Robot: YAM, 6 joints.
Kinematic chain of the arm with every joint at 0, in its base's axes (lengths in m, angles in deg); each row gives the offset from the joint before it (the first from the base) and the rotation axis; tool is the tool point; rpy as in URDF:
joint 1: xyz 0 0 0.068 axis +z
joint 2: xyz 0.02 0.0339 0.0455 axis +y
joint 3: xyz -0.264 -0.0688 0 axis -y
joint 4: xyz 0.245 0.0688 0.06 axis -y
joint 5: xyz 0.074 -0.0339 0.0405 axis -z
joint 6: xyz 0.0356 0 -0.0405 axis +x
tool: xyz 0 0 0 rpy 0 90 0
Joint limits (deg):
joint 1: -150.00..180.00
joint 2: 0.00..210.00
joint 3: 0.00..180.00
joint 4: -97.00..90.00
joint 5: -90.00..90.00
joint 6: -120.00..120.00
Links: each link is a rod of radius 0.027 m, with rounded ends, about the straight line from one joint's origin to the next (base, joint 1, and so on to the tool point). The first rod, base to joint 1, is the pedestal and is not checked.
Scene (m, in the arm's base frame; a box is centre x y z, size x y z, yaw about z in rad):
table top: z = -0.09
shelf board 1: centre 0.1 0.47 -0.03 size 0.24 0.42 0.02 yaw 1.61
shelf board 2: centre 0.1 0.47 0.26 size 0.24 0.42 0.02 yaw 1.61
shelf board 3: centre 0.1 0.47 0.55 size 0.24 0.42 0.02 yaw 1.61
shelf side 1: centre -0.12 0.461 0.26 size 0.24 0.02 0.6 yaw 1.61
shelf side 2: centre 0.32 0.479 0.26 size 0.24 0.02 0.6 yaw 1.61
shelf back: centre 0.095 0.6 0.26 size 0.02 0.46 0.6 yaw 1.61
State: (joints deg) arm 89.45 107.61 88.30 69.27 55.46 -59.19
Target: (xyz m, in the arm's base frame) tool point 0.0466 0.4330 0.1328
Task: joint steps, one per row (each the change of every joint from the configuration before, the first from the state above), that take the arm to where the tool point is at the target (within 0.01 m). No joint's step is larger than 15 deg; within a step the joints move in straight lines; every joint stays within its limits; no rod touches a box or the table.
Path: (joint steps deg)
1: -0.49 -11.58 -12.04 3.55 2.57 0.00
2: -0.48 -11.59 -12.03 3.55 2.56 0.00
3: -0.49 -11.58 -12.04 3.55 2.57 0.00
4: -0.89 8.86 -10.36 -3.41 0.82 0.00
5: -0.90 8.87 -10.35 -3.40 0.82 0.00
6: -0.90 8.86 -10.36 -3.41 0.82 0.00
7: 0.84 9.19 14.07 -1.66 -2.74 0.00
8: 0.83 9.20 14.06 -1.65 -2.75 0.00
9: 0.84 9.19 14.07 -1.66 -2.74 0.00

